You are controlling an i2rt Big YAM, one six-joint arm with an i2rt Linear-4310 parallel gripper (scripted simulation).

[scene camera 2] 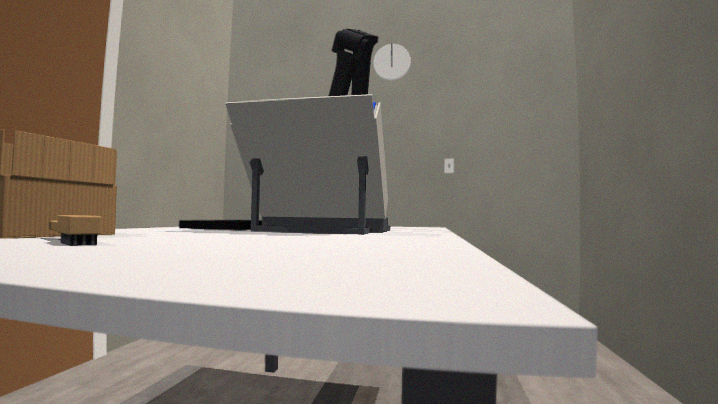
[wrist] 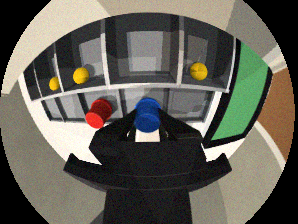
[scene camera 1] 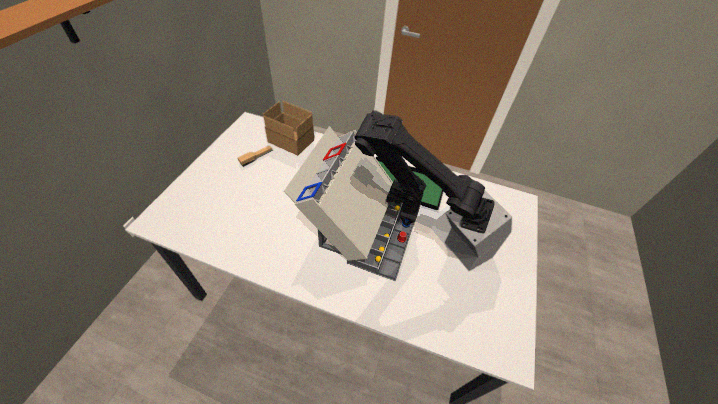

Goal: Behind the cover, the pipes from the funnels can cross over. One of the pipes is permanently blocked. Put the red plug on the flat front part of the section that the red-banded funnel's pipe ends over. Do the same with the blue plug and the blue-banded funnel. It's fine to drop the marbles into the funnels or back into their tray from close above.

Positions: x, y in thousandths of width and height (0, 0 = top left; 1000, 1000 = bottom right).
Labels:
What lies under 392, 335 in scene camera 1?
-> A cardboard box.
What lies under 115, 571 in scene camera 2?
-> A wooden brush.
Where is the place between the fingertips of the gripper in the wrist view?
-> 495, 502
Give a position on a green marble tray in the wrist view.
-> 797, 498

